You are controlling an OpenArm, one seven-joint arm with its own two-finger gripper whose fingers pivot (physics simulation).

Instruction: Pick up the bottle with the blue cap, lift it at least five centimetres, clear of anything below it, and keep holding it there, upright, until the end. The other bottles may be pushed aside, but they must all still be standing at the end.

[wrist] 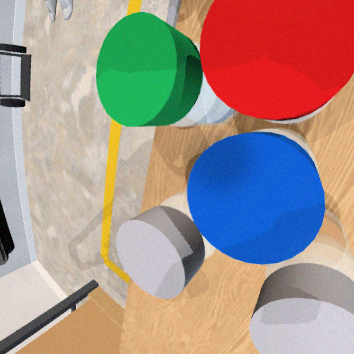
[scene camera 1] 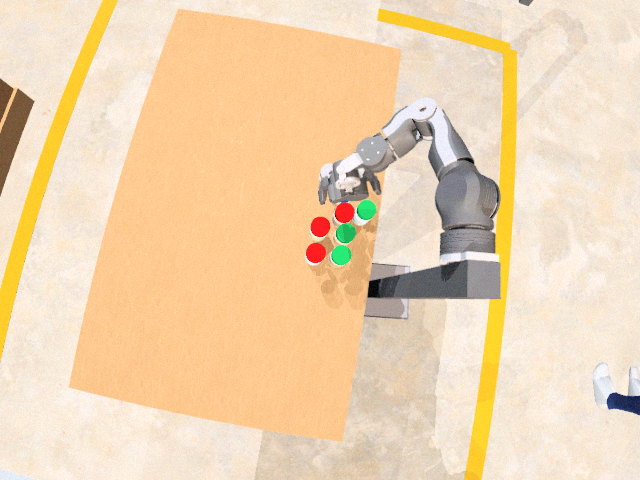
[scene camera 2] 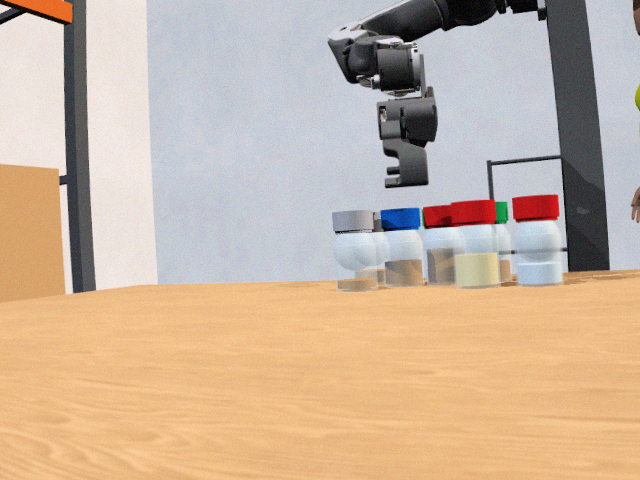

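Note:
The bottle with the blue cap stands upright on the table among the others. In scene camera 1 a thin edge of its cap shows below the gripper. My gripper is open and empty, pointing down, with its fingertips a little above cap height over the blue-capped bottle. The fingers do not show in the wrist view. A red-capped bottle stands close beside the blue one. Two grey-capped bottles, one nearer the scene camera 2 and one farther, flank its other side.
A green-capped bottle stands near the table edge beside the red one. Two more red-capped bottles and two more green-capped bottles stand upright farther along the wooden table.

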